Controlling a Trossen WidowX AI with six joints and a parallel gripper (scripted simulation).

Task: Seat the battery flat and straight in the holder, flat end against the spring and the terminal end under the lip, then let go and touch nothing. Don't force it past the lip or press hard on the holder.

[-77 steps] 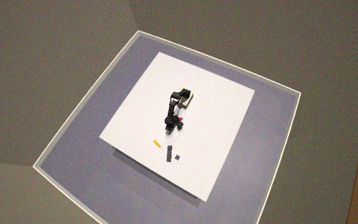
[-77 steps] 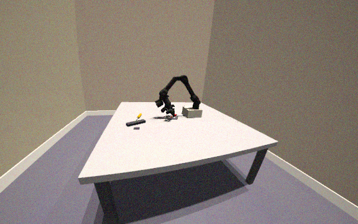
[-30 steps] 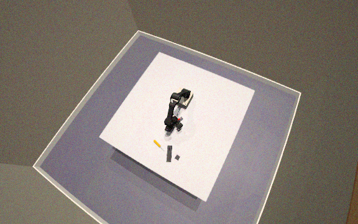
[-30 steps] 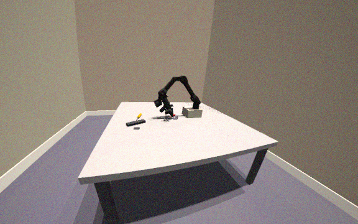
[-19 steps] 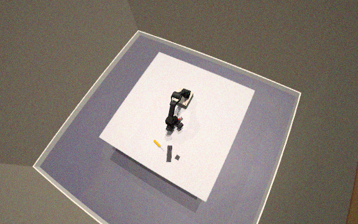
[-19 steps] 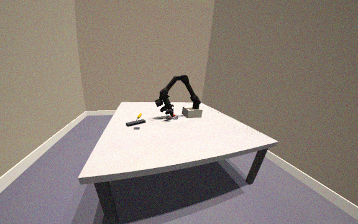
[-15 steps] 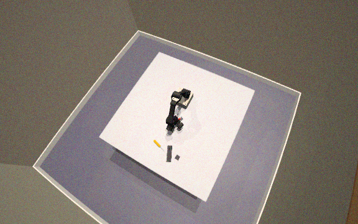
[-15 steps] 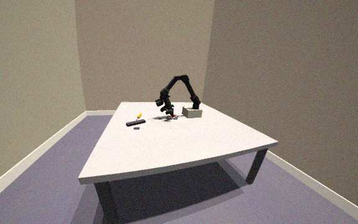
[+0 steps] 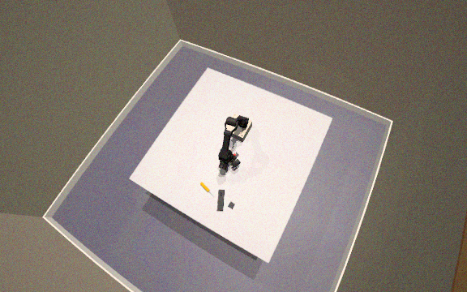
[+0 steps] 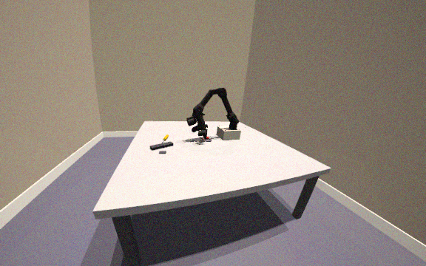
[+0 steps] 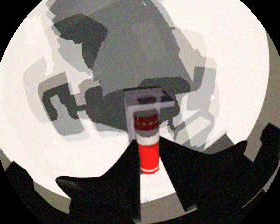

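The battery lies 1 cm above my gripper tip. From my gripper tip the other things lie so: yellow-handled screwdriver: 33 cm ahead, 5 cm to the right, 1 cm below; dark bar: 35 cm ahead, 8 cm to the left.
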